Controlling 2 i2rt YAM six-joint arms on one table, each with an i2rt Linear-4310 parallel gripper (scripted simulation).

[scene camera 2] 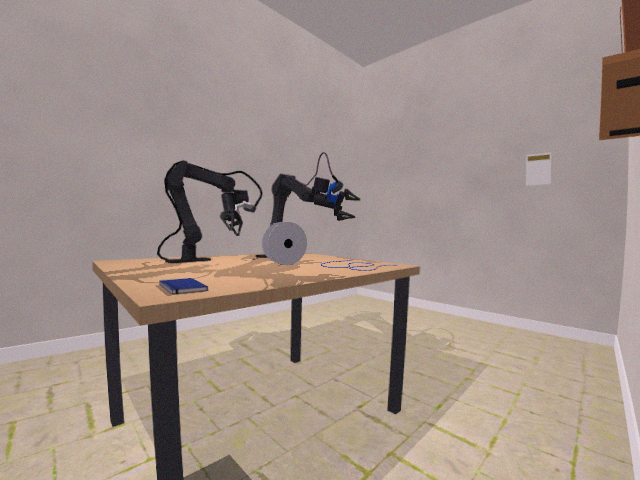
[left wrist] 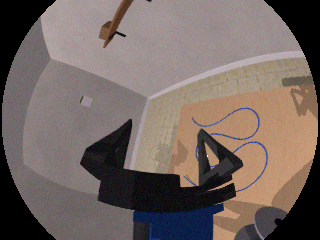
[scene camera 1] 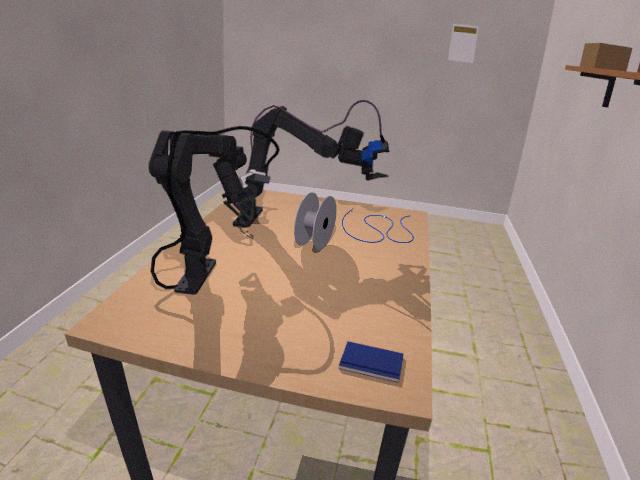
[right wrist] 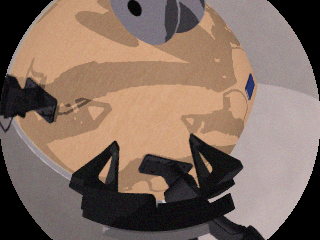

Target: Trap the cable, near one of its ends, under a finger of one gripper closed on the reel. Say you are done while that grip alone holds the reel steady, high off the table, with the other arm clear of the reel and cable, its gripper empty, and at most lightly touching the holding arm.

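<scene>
There is a grey reel (scene camera 1: 312, 220) here, and scene camera 2 gives me the reel as well (scene camera 2: 284, 242). I can also see a blue book (scene camera 1: 358, 358), though in the left wrist view the book is out of frame. As for my own grippers, my right gripper (scene camera 1: 246, 218) is visible, and its wrist camera shows that gripper too (right wrist: 152, 141). My left gripper (left wrist: 167, 127) is visible to me as well.
</scene>
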